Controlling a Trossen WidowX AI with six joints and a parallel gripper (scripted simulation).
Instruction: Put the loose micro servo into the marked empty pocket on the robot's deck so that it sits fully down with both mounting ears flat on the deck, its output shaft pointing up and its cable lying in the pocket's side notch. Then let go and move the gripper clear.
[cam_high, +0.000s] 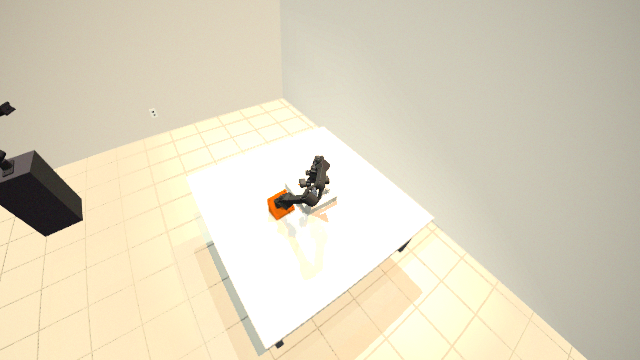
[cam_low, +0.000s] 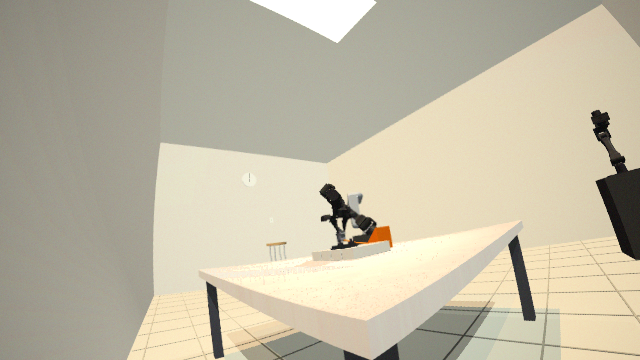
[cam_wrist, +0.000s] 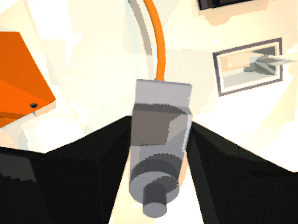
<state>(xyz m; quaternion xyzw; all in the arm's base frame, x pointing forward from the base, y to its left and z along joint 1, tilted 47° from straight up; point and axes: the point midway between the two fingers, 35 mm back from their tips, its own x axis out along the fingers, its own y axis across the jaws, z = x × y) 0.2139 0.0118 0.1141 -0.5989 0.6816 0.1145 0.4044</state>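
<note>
The white robot deck is 10 cm below my gripper tip, 7 cm to the left of it and 1 cm behind it.
</note>
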